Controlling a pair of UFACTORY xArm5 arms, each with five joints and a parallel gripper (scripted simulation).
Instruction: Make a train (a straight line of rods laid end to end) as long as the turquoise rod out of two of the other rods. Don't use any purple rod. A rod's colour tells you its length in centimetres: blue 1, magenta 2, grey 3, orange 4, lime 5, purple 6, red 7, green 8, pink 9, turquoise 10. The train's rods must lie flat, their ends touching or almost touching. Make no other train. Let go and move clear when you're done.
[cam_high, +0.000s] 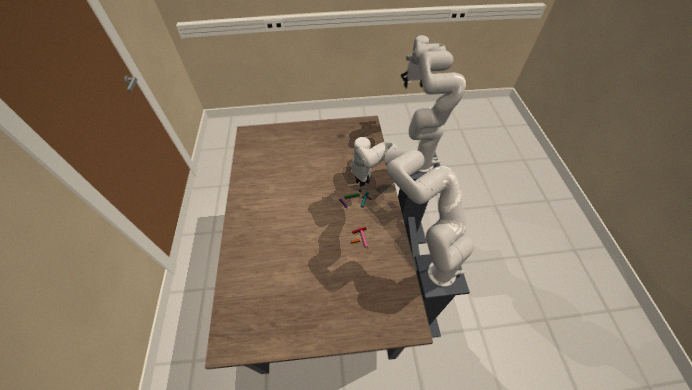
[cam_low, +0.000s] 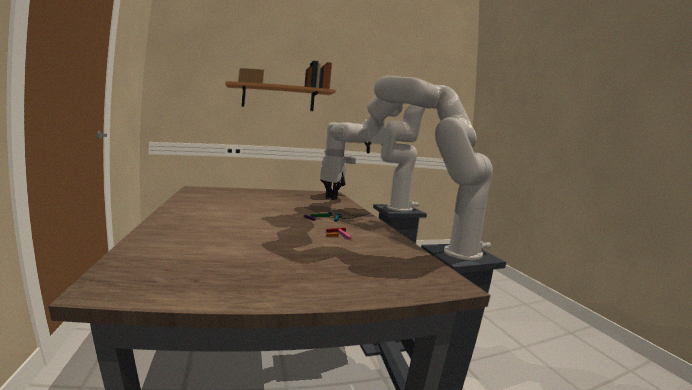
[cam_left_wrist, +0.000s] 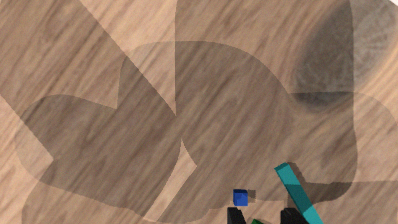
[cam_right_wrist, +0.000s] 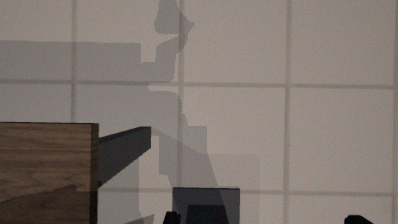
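Note:
Right now my left hand is 80 mm above the blue rod. From my left hand the other things lie so: green rod 40 mm ahead, 30 mm to the left, 80 mm below; turquoise rod 20 mm behind, 50 mm to the left, 80 mm below; purple rod 90 mm ahead, 80 mm to the left, 80 mm below.

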